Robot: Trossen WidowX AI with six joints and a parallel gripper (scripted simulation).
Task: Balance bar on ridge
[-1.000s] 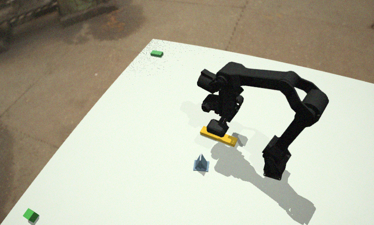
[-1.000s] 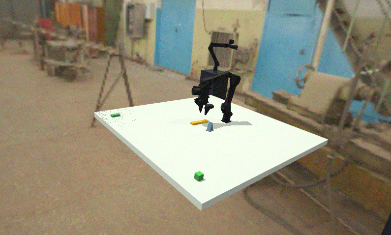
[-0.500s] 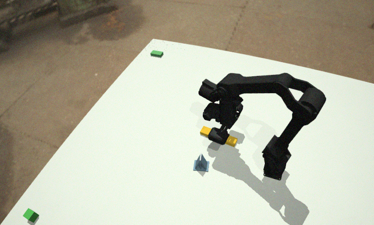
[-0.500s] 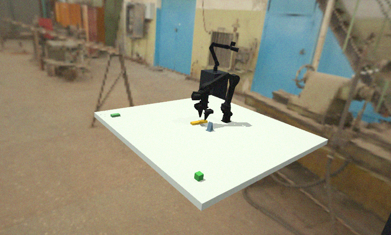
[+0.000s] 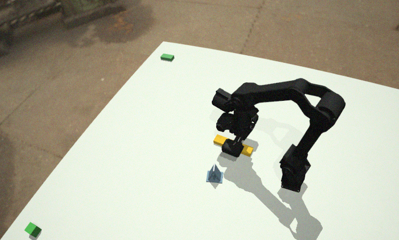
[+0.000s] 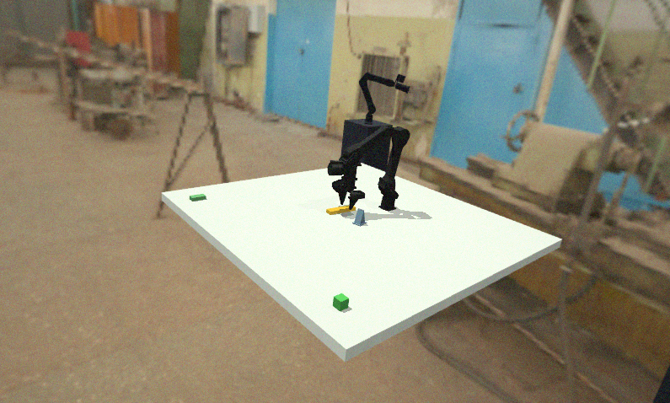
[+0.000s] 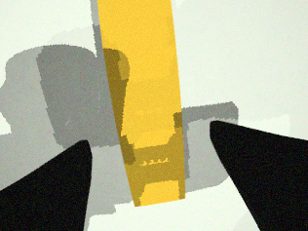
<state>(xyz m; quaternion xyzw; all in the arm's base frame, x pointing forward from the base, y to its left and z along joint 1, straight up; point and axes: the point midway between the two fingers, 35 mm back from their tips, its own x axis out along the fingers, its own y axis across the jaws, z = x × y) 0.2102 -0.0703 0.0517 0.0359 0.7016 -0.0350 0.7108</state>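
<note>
Right now my gripper tip is 3 cm short of the yellow bar and 1 cm above it. The rest, counted from my gripper tip: green cube (53 cm ahead, 57 cm to the left); then flat green block (53 cm ahead, 43 cm to the right, 1 cm below).
</note>
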